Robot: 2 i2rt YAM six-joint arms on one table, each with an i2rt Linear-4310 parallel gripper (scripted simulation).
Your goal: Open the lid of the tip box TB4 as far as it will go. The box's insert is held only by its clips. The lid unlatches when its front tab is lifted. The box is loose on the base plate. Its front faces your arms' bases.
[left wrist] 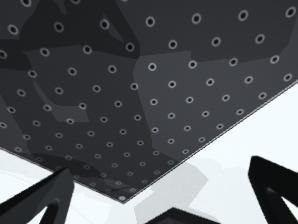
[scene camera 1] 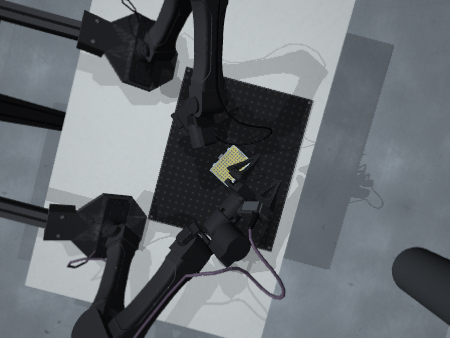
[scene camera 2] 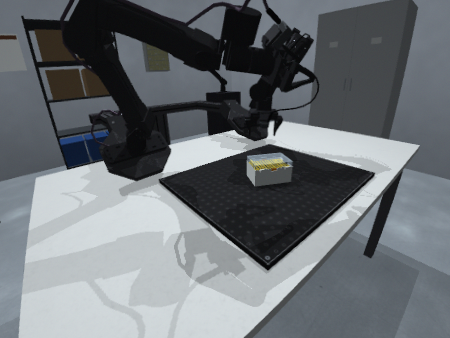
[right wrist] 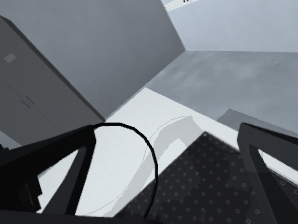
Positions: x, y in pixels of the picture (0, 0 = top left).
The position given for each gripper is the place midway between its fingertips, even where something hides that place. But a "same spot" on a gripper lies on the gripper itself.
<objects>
The right gripper shows in scene camera 1 [269, 168], in scene camera 2 and in the right wrist view; in the left wrist view it is out of frame. One and the same spot on the right gripper: [right wrist: 30, 160] is [scene camera 2: 286, 48].
</objects>
